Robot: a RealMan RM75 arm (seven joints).
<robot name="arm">
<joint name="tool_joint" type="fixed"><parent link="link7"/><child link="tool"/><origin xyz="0 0 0"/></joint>
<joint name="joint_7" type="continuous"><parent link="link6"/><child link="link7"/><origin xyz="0 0 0.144"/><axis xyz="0 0 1"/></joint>
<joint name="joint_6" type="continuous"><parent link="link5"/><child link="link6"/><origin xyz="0 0 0"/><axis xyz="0 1 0"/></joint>
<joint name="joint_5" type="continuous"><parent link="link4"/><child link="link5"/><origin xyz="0 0 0.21"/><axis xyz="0 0 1"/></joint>
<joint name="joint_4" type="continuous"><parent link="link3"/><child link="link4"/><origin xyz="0 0 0"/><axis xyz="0 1 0"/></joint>
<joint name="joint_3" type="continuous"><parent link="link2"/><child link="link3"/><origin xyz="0 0 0.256"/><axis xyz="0 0 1"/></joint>
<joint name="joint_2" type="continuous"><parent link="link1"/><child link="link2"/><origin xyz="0 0 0"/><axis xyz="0 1 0"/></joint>
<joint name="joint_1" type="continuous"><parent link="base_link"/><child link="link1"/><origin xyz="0 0 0.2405"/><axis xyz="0 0 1"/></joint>
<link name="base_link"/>
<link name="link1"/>
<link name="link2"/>
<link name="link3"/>
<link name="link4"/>
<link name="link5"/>
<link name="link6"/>
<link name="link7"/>
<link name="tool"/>
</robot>
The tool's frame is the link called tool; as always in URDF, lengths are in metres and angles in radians. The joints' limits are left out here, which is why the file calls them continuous.
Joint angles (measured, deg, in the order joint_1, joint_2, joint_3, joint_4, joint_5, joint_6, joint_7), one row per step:
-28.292 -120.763 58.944 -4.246 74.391 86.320 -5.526
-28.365 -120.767 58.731 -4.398 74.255 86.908 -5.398
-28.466 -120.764 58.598 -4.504 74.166 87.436 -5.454
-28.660 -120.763 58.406 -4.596 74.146 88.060 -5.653
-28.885 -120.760 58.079 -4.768 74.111 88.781 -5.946
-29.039 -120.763 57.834 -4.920 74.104 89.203 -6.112
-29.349 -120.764 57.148 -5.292 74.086 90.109 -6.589
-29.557 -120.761 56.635 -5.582 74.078 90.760 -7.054
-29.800 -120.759 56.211 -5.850 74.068 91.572 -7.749
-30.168 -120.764 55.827 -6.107 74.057 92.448 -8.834
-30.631 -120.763 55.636 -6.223 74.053 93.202 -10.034
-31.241 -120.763 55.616 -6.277 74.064 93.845 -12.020
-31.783 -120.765 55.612 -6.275 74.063 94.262 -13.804
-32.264 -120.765 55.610 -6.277 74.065 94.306 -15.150
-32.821 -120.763 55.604 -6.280 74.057 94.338 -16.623
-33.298 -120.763 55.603 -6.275 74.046 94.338 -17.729
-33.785 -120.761 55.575 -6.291 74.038 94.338 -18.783
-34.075 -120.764 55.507 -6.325 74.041 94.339 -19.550
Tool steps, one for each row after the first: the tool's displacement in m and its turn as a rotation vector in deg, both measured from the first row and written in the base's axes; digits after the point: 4 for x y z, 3 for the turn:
0.0014 0.0001 0.0009 0.278 -0.584 -0.205
0.0028 0.0003 0.0017 0.381 -1.146 -0.388
0.0048 0.0008 0.0027 0.402 -1.856 -0.650
0.0071 0.0014 0.0038 0.437 -2.769 -0.810
0.0085 0.0018 0.0044 0.456 -3.335 -0.874
0.0114 0.0027 0.0059 0.522 -4.687 -0.812
0.0134 0.0033 0.0070 0.492 -5.730 -0.662
0.0158 0.0037 0.0083 0.269 -6.977 -0.573
0.0189 0.0045 0.0096 -0.241 -8.455 -0.453
0.0223 0.0059 0.0108 -0.924 -9.759 -0.497
0.0261 0.0078 0.0116 -2.267 -11.250 -0.299
0.0293 0.0097 0.0123 -3.476 -12.431 -0.061
0.0315 0.0117 0.0123 -4.414 -13.097 0.218
0.0341 0.0140 0.0124 -5.440 -13.807 0.510
0.0363 0.0159 0.0124 -6.217 -14.311 0.683
0.0385 0.0180 0.0125 -6.958 -14.799 0.842
0.0399 0.0191 0.0125 -7.477 -15.187 1.053

